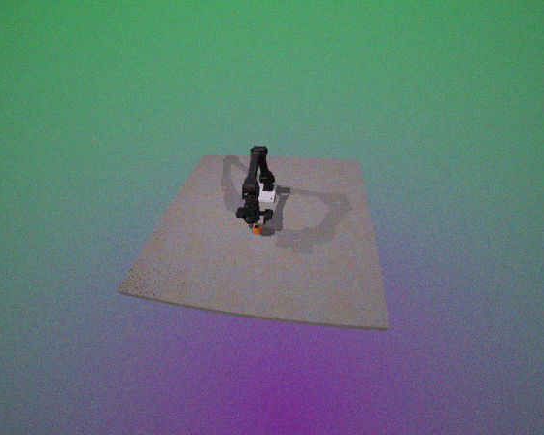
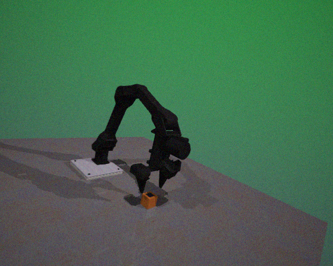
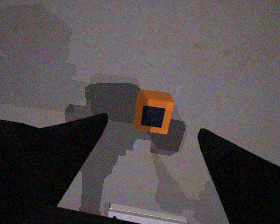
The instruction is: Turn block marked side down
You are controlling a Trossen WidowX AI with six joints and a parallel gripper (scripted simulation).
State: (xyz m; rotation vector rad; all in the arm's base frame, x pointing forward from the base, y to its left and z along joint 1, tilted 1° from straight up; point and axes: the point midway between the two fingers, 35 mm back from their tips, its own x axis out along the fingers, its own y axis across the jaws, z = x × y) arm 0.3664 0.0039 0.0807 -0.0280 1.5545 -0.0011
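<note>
Right now my gripper tip is 3 cm above the orange block.
</note>
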